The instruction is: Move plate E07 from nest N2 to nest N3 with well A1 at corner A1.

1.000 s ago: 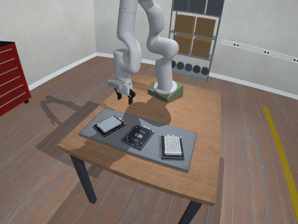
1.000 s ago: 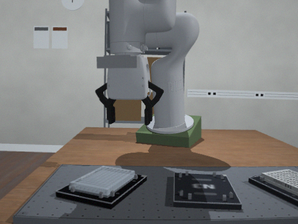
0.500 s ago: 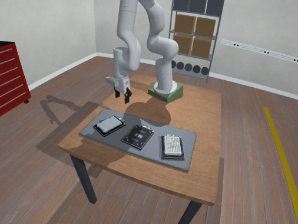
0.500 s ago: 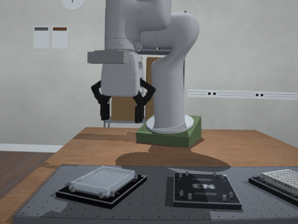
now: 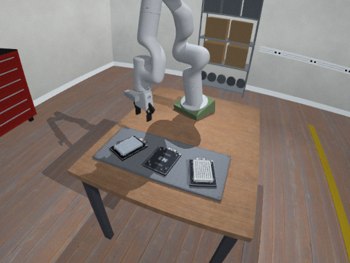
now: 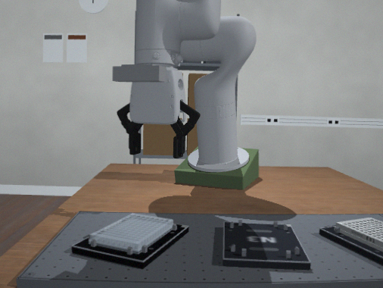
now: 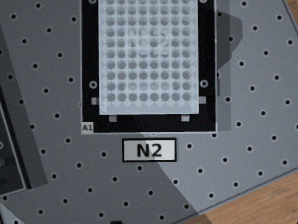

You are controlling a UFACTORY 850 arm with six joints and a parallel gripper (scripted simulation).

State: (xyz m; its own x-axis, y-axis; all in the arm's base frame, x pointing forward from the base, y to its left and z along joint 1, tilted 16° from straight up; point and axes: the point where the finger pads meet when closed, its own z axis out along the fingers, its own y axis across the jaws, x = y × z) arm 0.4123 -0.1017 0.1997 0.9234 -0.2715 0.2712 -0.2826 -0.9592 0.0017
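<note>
Right now the clear well plate is 13 cm ahead of my hand, 1 cm to the right of it and 11 cm below it. The rest, counted from my hand: nest N2: 13 cm ahead, 1 cm to the right, 13 cm below; landing nest N3: 12 cm ahead, 19 cm to the left, 13 cm below; A1 corner mark: 8 cm ahead, 6 cm to the left, 12 cm below.
</note>
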